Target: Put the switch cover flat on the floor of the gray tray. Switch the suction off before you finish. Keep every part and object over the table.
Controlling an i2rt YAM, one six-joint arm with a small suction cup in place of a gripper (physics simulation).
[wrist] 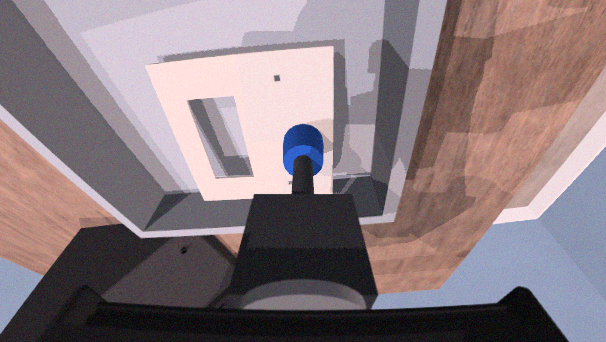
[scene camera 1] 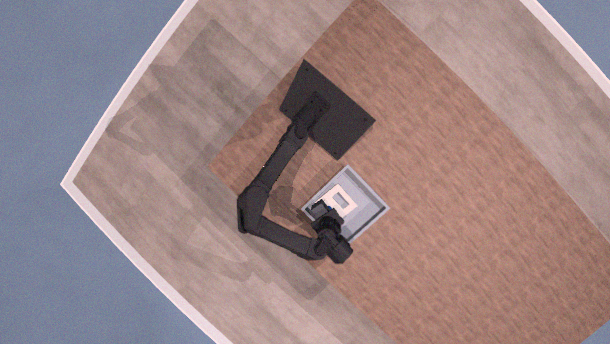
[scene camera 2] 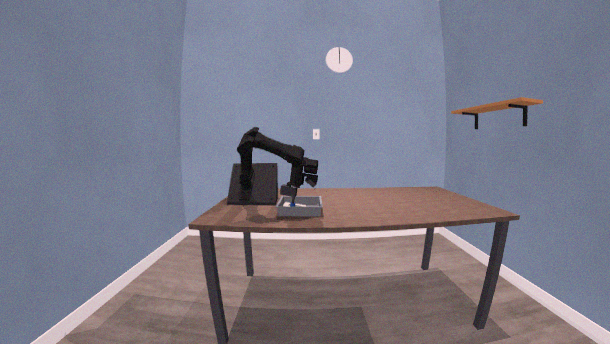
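Note:
The cream switch cover is inside the gray tray, low between its walls and roughly level. In the wrist view its rectangular window is on the left, and shadow shows along its top and right edges. Whether its underside touches the tray floor cannot be told. My blue suction cup sits on the cover's face, right of the window, and holds it. The arm hides part of the cover and the tray's near corner in scene camera 1.
The arm's dark base plate stands beside the tray on the wooden table. The tray is near one table edge. The tray walls rise around the cover. A wall shelf is far off at the right.

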